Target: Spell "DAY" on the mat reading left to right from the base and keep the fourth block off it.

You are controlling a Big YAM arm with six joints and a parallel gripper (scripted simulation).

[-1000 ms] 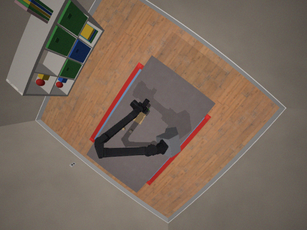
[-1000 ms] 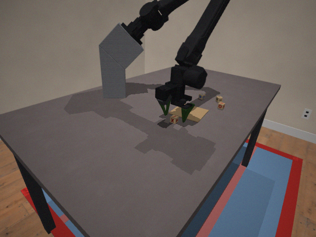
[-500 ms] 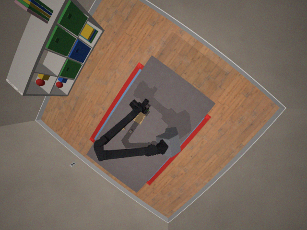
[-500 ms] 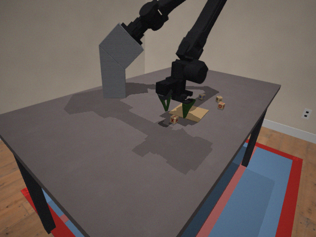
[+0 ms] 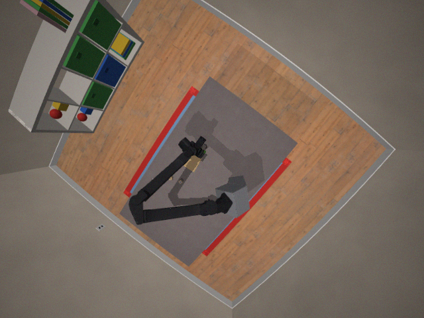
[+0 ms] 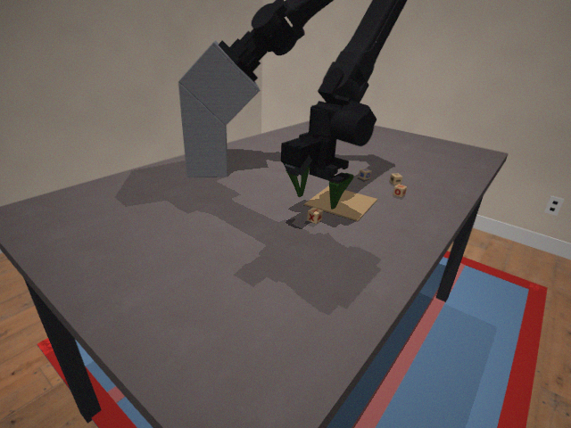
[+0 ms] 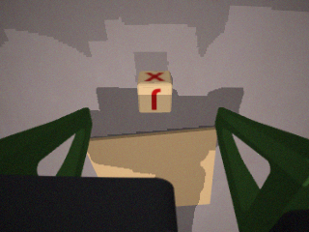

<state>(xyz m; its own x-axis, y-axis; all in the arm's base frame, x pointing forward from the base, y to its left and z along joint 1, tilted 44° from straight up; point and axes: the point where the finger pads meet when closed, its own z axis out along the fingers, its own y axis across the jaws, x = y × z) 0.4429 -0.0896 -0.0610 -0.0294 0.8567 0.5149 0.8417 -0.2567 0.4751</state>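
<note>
Right now my hand is 4 cm above the wooden block. The rest, counted from my hand: tan mat 12 cm to the left, 5 cm below, 1 cm behind.
</note>
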